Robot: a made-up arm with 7 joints. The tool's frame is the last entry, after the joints. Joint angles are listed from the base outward. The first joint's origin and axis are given. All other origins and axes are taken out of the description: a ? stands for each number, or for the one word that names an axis. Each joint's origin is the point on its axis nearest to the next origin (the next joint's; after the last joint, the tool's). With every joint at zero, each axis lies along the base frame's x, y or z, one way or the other. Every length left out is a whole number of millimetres.
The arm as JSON. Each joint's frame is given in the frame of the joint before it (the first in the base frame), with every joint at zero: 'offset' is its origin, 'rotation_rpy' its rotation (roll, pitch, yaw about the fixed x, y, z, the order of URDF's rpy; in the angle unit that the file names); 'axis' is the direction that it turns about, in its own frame. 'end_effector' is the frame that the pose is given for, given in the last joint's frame.
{
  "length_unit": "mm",
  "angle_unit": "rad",
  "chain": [
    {
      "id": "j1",
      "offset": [
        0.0,
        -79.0,
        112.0
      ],
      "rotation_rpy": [
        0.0,
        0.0,
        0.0
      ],
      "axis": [
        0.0,
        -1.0,
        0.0
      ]
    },
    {
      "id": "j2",
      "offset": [
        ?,
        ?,
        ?
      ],
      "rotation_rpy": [
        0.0,
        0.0,
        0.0
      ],
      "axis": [
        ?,
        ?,
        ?
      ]
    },
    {
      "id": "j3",
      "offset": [
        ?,
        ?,
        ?
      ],
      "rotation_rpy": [
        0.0,
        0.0,
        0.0
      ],
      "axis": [
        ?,
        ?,
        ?
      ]
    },
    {
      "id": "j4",
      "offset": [
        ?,
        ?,
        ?
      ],
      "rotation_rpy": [
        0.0,
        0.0,
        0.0
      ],
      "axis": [
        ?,
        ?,
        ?
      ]
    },
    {
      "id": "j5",
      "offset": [
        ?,
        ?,
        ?
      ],
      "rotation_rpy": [
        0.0,
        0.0,
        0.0
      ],
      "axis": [
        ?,
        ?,
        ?
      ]
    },
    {
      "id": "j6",
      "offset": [
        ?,
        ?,
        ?
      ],
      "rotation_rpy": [
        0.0,
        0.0,
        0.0
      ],
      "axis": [
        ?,
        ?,
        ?
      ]
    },
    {
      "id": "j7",
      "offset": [
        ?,
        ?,
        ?
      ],
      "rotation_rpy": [
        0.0,
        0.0,
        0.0
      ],
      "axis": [
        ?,
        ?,
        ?
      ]
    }
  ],
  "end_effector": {
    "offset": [
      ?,
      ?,
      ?
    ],
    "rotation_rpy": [
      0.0,
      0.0,
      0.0
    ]
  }
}
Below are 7 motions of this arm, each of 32 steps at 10 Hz.
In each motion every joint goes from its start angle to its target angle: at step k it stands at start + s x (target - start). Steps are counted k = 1, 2, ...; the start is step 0. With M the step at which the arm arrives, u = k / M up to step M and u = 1 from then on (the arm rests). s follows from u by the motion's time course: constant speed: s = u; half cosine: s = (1 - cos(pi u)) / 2; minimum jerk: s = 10 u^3 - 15 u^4 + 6 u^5.
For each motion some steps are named. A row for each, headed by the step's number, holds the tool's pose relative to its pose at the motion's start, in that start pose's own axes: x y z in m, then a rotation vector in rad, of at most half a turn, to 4 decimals.
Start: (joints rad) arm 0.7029 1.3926 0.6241 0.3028 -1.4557 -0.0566 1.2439
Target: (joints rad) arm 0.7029 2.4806 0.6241 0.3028 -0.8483 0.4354 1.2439
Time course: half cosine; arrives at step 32
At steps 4, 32:
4: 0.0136 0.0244 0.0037 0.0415 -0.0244 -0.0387
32: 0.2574 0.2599 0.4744 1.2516 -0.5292 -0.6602

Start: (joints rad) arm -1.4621 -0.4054 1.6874 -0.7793 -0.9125 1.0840 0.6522
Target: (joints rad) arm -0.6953 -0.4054 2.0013 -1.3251 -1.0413 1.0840 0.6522
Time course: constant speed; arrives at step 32
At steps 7, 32:
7: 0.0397 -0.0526 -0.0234 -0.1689 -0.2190 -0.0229
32: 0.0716 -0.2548 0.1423 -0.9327 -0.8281 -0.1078

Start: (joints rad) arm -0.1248 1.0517 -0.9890 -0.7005 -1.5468 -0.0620 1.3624
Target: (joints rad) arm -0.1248 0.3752 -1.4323 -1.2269 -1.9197 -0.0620 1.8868
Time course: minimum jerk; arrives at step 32
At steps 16, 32:
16: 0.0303 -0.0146 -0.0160 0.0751 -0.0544 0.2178
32: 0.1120 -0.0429 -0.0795 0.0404 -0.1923 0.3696

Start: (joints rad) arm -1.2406 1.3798 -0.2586 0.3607 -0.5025 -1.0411 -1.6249
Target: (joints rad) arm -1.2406 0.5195 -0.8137 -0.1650 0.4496 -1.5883 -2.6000
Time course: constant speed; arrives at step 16
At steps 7, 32:
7: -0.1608 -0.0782 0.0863 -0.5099 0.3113 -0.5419
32: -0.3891 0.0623 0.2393 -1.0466 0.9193 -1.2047

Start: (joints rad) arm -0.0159 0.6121 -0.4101 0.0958 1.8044 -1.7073 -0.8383
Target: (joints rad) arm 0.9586 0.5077 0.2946 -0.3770 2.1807 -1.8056 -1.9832
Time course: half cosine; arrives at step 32
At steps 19, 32:
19: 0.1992 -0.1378 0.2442 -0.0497 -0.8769 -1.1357
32: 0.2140 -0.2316 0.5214 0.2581 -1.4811 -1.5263

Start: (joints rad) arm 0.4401 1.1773 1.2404 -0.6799 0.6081 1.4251 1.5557
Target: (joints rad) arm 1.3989 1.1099 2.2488 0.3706 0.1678 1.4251 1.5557
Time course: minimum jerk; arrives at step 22
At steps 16, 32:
16: 0.6287 0.0826 -0.0657 0.2901 -1.7722 0.8585
32: 0.6373 0.0968 -0.0471 0.3246 -1.9741 1.1106

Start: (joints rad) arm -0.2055 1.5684 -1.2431 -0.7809 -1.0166 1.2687 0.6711
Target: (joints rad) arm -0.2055 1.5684 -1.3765 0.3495 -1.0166 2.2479 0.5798
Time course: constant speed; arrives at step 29
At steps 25, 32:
25: 0.3535 0.4190 0.1572 0.1829 0.5842 -1.7056
32: 0.4301 0.4047 0.1524 0.1585 0.7103 -1.9717

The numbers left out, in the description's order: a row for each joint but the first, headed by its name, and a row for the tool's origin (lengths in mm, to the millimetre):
j2: xyz -106.0 0.0 -328.0, axis 0.0 0.0 1.0
j3: xyz -174.0 61.0 0.0, axis 0.0 -1.0 0.0
j4: xyz 3.0 0.0 86.0, axis 1.0 0.0 0.0
j5: xyz 0.0 -73.0 -48.0, axis 0.0 1.0 0.0
j6: xyz 3.0 0.0 -440.0, axis 0.0 0.0 -1.0
j7: xyz -199.0 -101.0 0.0, axis 0.0 0.0 1.0
tool: xyz -118.0 70.0 0.0

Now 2 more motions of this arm.
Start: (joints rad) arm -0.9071 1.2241 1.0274 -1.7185 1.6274 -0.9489 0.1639
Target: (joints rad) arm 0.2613 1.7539 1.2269 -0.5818 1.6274 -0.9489 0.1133
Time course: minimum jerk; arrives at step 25
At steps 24, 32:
24: 0.7493 -0.8302 0.6233 -1.3158 -0.3167 0.8249
32: 0.7493 -0.8304 0.6241 -1.3168 -0.3162 0.8252

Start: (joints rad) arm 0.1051 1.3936 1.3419 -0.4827 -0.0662 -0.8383 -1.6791
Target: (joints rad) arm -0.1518 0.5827 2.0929 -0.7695 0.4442 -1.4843 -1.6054
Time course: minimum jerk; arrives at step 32
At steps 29, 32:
29: -0.0380 -0.0925 0.3968 -0.8956 -0.4207 0.0393
32: -0.0392 -0.0918 0.3995 -0.9019 -0.4219 0.0393

